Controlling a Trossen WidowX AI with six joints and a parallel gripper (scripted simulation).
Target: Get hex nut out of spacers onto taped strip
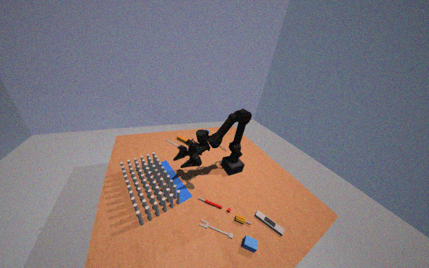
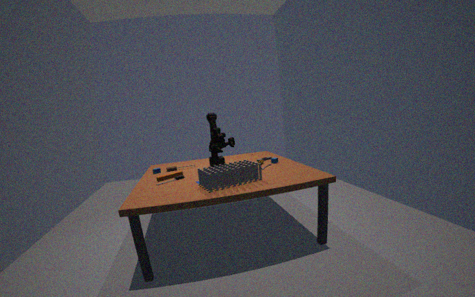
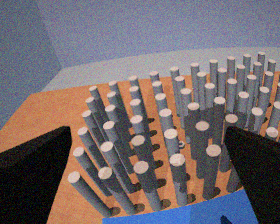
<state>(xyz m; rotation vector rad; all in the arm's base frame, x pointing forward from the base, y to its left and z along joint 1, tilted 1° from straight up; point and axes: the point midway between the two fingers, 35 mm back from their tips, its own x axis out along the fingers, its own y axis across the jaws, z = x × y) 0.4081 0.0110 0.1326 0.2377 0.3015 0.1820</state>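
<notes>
The orange bar is 43 cm to the right of my gripper tip, 22 cm behind it and 18 cm below it. From my gripper tip the other things lie so: blue taped strip 20 cm below, 7 cm to the right, 1 cm ahead; then fork tool 32 cm to the left, 19 cm below, 10 cm behind; then red screwdriver 19 cm below, 16 cm to the left, 12 cm behind.
</notes>
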